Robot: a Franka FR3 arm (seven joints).
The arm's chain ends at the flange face. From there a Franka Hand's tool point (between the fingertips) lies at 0.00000 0.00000 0.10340 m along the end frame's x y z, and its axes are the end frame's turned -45 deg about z.
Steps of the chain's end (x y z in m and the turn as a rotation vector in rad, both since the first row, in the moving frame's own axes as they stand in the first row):
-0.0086, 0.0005, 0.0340, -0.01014, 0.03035, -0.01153
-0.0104, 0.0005, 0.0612, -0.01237, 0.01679, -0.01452
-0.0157, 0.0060, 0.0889, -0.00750, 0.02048, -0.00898
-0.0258, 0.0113, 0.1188, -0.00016, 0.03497, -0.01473
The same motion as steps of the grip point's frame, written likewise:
-0.0049, -0.0028, 0.0339, -0.02863, 0.01429, -0.01153
-0.0074, -0.0049, 0.0612, -0.02062, 0.00313, -0.01452
-0.0144, -0.0048, 0.0889, -0.01978, 0.00918, -0.00898
-0.0237, -0.0077, 0.1187, -0.02484, 0.02461, -0.01473

